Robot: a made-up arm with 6 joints.
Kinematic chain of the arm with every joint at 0, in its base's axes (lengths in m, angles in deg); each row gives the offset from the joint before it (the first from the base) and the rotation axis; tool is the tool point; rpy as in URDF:
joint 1: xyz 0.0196 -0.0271 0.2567 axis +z
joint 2: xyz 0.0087 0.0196 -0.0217 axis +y
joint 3: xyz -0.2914 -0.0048 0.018 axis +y
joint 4: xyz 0.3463 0.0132 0.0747 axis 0.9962 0 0.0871
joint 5: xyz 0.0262 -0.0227 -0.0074 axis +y
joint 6: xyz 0.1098 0.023 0.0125 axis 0.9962 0 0.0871
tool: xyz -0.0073 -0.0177 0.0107 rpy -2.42 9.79 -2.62
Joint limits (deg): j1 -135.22..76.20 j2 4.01..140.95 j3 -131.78..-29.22 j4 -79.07..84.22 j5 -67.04..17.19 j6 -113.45..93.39
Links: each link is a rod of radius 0.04 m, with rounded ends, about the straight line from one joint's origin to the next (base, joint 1, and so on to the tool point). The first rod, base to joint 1, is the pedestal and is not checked.
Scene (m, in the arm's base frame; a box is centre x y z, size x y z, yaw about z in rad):
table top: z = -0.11
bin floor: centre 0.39 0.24 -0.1 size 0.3 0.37 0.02 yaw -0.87
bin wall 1: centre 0.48 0.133 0 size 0.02 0.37 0.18 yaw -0.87
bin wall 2: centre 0.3 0.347 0 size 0.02 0.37 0.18 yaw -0.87
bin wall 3: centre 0.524 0.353 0 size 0.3 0.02 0.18 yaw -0.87
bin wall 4: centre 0.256 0.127 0 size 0.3 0.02 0.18 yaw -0.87
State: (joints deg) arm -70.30 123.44 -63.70 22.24 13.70 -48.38
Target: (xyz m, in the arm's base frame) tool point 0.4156 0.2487 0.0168
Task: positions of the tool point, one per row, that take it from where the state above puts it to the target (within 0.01 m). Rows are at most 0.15 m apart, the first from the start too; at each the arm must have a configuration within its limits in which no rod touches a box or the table.
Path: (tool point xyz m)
1: 0.3197 -0.4160 0.1073
2: 0.4074 -0.3281 0.1224
3: 0.4698 -0.2210 0.1373
4: 0.5029 -0.1016 0.1521
5: 0.5044 0.0219 0.1666
6: 0.4746 0.1413 0.1811
7: 0.4156 0.2487 0.1952
8: 0.4231 0.2531 0.1085
9: 0.4156 0.2487 0.0168

